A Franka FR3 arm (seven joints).
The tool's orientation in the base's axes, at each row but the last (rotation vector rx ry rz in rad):
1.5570 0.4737 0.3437
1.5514 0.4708 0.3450
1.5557 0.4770 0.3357
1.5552 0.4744 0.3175
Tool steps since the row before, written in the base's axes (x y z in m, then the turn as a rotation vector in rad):
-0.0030 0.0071 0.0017 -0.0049 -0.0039 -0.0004
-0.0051 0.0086 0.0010 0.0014 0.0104 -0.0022
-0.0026 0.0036 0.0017 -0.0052 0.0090 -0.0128
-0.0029 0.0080 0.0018 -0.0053 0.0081 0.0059
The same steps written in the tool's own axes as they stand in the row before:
0.0008 0.0014 -0.0077 -0.0061 -0.0008 0.0010
-0.0002 0.0006 -0.0100 0.0065 -0.0021 -0.0082
-0.0006 0.0015 -0.0045 0.0010 -0.0132 -0.0098
0.0012 0.0015 -0.0085 -0.0012 0.0054 -0.0099

